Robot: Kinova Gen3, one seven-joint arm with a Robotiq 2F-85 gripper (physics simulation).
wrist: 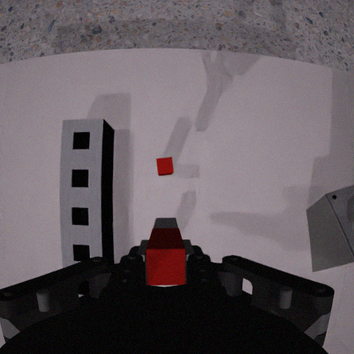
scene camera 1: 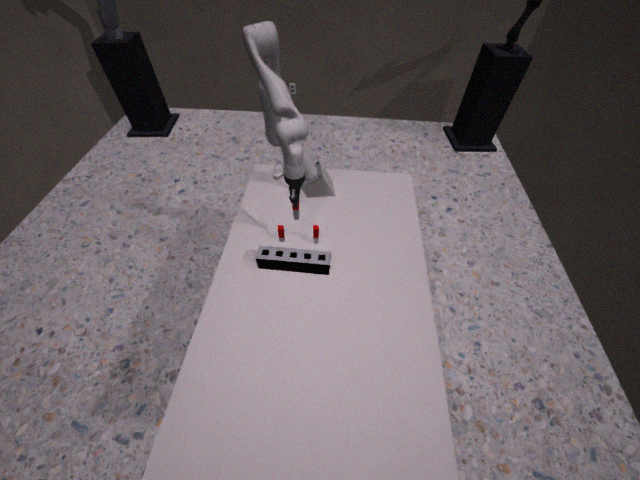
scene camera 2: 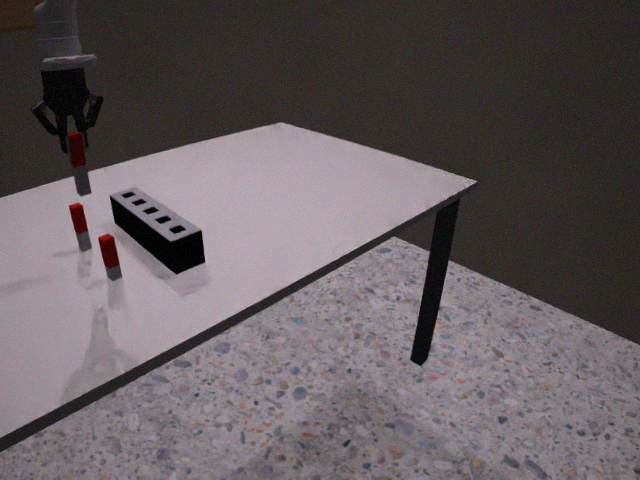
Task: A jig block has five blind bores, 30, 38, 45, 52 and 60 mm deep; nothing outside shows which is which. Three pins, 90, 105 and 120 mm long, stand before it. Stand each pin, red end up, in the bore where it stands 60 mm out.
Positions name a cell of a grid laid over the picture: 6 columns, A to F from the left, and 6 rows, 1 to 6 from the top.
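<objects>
The robot's scene has a jig block in it, visible in scene camera 1 (C4) and scene camera 2 (B4) as well as in the wrist view (B3).
</objects>
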